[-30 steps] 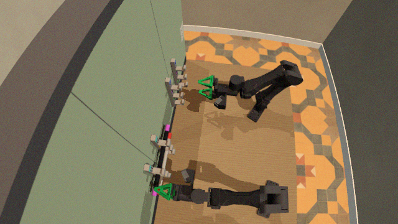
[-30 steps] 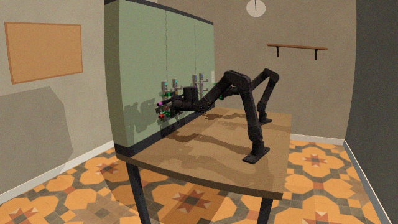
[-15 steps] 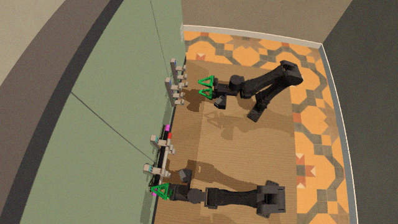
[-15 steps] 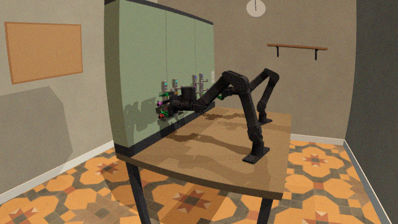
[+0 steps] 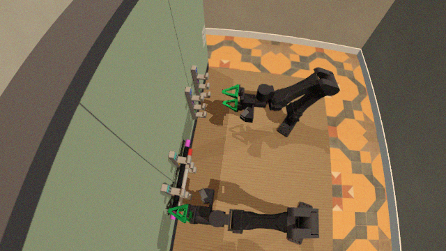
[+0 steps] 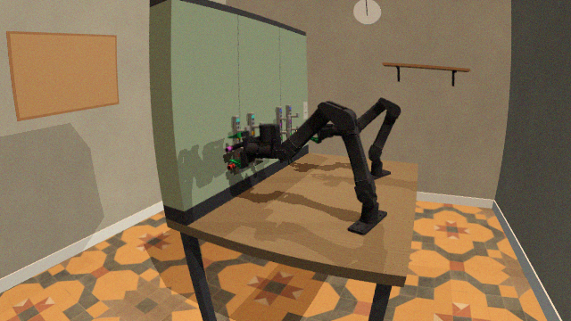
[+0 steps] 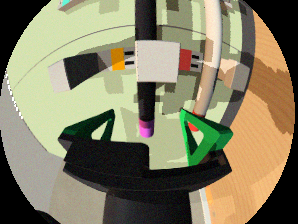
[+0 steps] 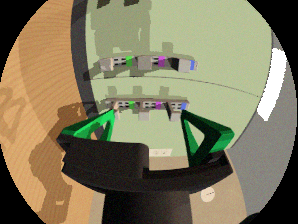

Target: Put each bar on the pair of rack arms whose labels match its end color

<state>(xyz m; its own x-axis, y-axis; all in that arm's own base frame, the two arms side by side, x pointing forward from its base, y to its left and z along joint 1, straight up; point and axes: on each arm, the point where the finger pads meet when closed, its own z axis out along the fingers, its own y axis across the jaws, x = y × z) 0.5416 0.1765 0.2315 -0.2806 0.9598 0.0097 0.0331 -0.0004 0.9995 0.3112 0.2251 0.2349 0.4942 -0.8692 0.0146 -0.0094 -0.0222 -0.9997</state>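
Right now the bar is 13 cm to the right of my left hand and 2 cm behind it. From my left hand the other things lie so: green wall panel 32 cm to the right, 19 cm above, 6 cm ahead.
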